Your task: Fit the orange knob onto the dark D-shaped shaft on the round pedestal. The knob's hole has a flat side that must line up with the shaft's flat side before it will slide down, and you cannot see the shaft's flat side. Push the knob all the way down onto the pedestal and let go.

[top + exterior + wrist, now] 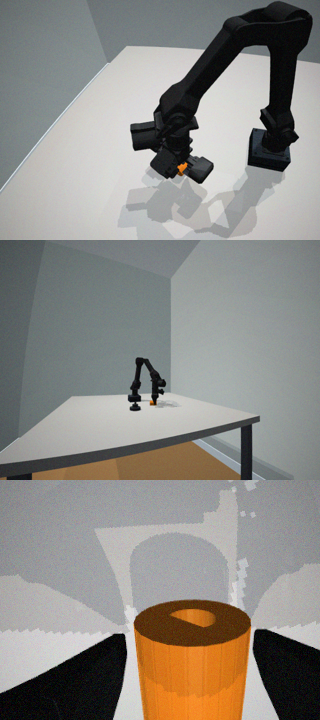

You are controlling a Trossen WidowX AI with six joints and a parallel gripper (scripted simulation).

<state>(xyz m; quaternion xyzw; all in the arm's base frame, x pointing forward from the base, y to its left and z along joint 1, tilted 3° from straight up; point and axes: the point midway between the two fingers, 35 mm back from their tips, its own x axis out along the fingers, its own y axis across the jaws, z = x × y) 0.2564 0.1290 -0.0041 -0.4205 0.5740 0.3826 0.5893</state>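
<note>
The orange knob lies 10 mm to the right of my gripper tip, 10 mm behind it and 10 mm above it. From my gripper tip the other things lie so: pedestal: 200 mm to the right, 90 mm ahead, 20 mm above.
</note>
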